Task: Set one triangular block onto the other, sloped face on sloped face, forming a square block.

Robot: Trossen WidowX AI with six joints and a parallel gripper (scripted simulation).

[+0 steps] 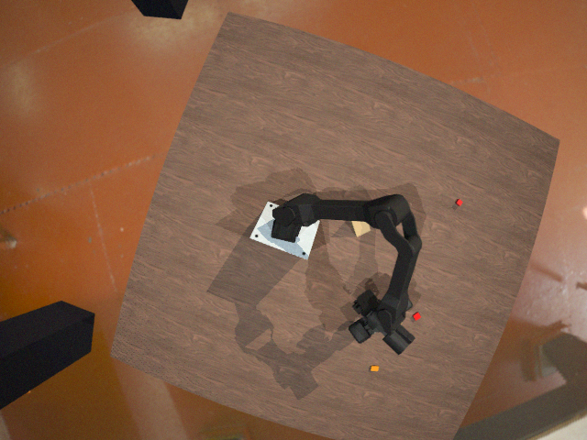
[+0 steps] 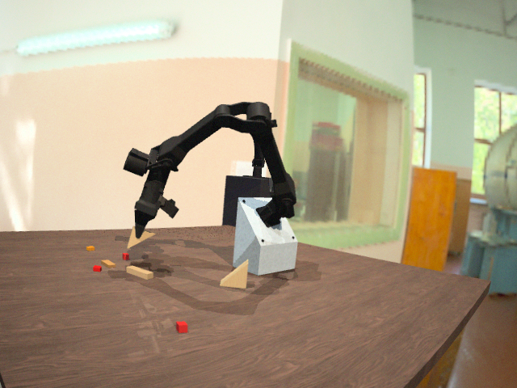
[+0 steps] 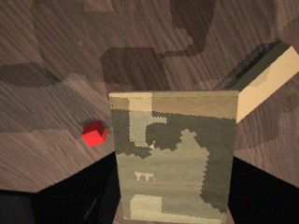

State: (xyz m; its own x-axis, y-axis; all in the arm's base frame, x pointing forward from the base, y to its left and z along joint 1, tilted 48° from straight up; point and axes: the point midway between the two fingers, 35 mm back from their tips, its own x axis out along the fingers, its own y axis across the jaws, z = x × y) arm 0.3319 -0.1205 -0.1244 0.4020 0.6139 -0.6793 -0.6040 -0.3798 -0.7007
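My gripper tip is 5 cm short of the long tan bar, 7 cm to the right of it and 7 cm above it. Round my gripper tip: tan triangular block 1 cm above; orange cube 5 cm ahead, 20 cm to the right, 8 cm below.
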